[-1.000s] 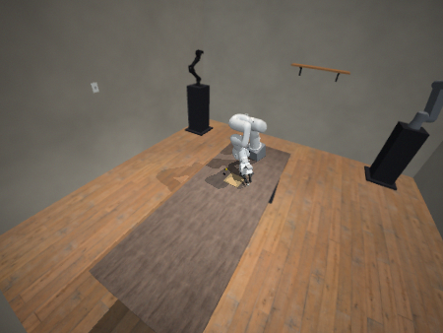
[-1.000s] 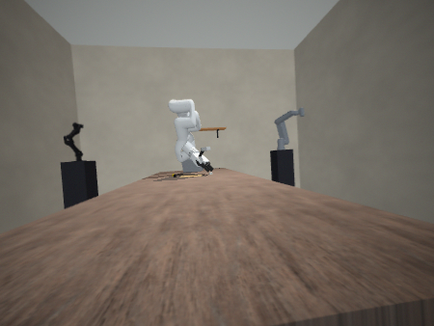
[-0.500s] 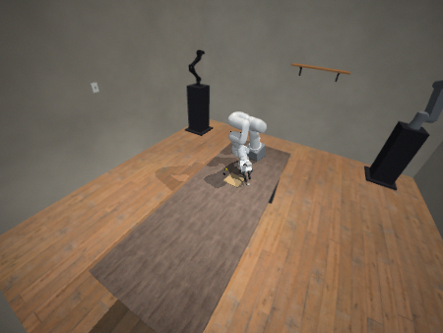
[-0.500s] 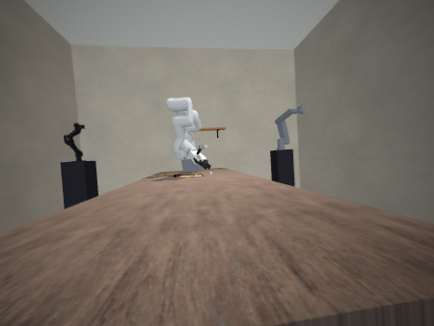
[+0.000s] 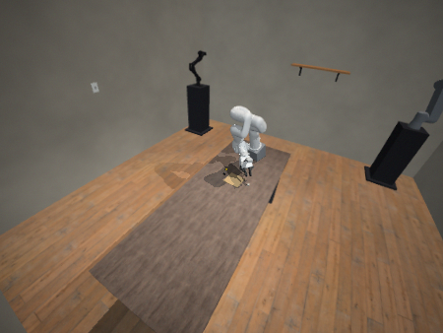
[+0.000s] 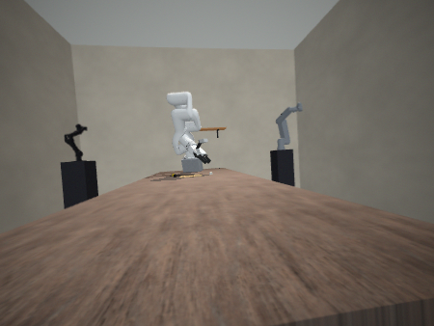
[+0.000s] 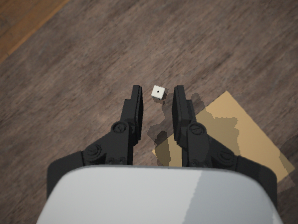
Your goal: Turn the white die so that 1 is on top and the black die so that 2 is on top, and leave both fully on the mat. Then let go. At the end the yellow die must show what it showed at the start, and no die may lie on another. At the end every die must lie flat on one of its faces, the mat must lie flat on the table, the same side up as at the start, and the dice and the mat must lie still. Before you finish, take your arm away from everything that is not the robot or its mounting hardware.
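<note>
Now: the white die 2 cm ahead of my hand, 2 cm to the left of it and 9 cm below it. The rest, counted from my hand: tan mat: 3 cm ahead, 11 cm to the right, 10 cm below; then small yellow die: 6 cm behind, 23 cm to the right, 9 cm below; then black die: 1 cm ahead, 22 cm to the right, 9 cm below.
</note>
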